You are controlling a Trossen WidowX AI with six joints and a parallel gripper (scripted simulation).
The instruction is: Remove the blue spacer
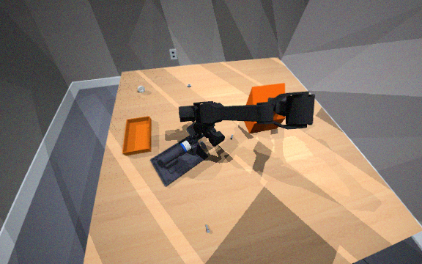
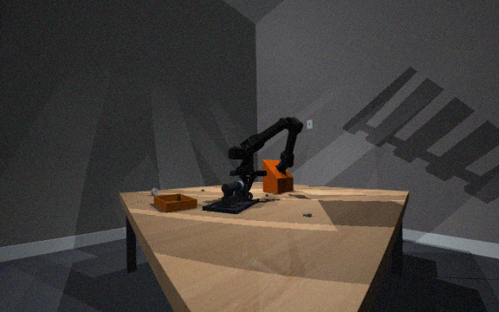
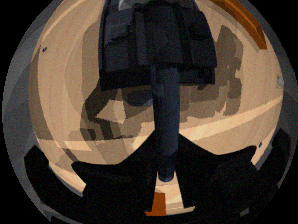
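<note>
My gripper tip is now 6 cm short of the shaft, 4 cm to the right of it and 3 cm below it. The rest, counted from my gripper tip: orange tray 35 cm ahead, 6 cm to the right, 4 cm below; then white spacer ring 9 cm ahead, 6 cm to the left, 3 cm above; then blue spacer 11 cm ahead, 7 cm to the left, 3 cm above.
</note>
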